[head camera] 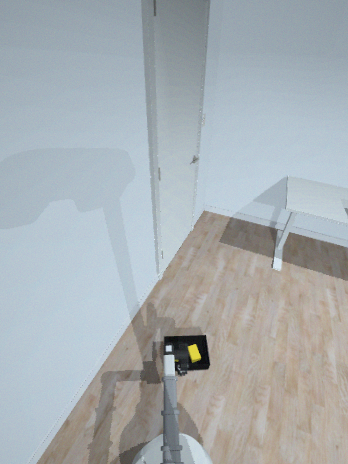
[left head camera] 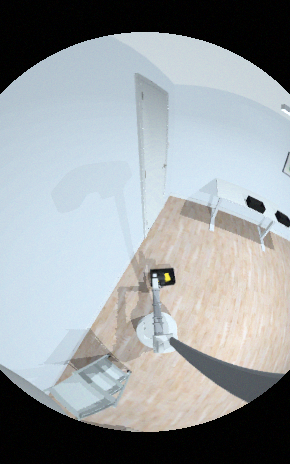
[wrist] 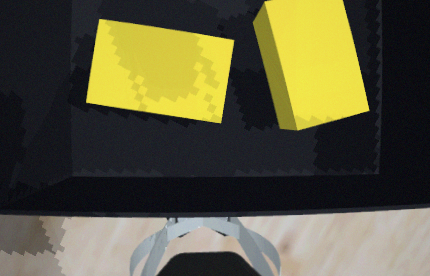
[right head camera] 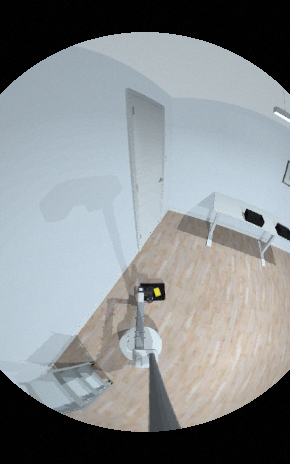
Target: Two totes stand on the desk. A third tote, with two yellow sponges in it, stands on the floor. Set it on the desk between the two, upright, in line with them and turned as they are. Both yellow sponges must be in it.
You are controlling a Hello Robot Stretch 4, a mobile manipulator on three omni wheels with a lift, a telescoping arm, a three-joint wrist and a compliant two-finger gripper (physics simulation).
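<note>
The black floor tote [head camera: 203,364] [left head camera: 172,283] [right head camera: 161,298] [wrist: 215,195] is upright in front of the robot. Inside, one yellow sponge [wrist: 160,70] lies at left, mostly hidden by the wrist in the head view. The other yellow sponge [head camera: 194,353] [left head camera: 167,276] [right head camera: 157,292] [wrist: 312,65] lies at right, turned differently. My gripper [head camera: 183,371] [wrist: 201,201] is at the tote's near wall, its fingers narrowed; the rim hides the fingertips in the wrist view. No held thing shows. The white desk [head camera: 315,197] [left head camera: 232,192] [right head camera: 227,204] bears two black totes [left head camera: 255,204] [left head camera: 283,218] [right head camera: 254,217] [right head camera: 283,231].
A wall with a door [head camera: 177,125] [left head camera: 155,150] [right head camera: 149,165] runs along the left, close to the tote. Desk legs [head camera: 281,242] [left head camera: 214,215] reach the floor at the right. A pale framed piece [left head camera: 80,395] stands behind the robot's white base [left head camera: 145,332] at lower left.
</note>
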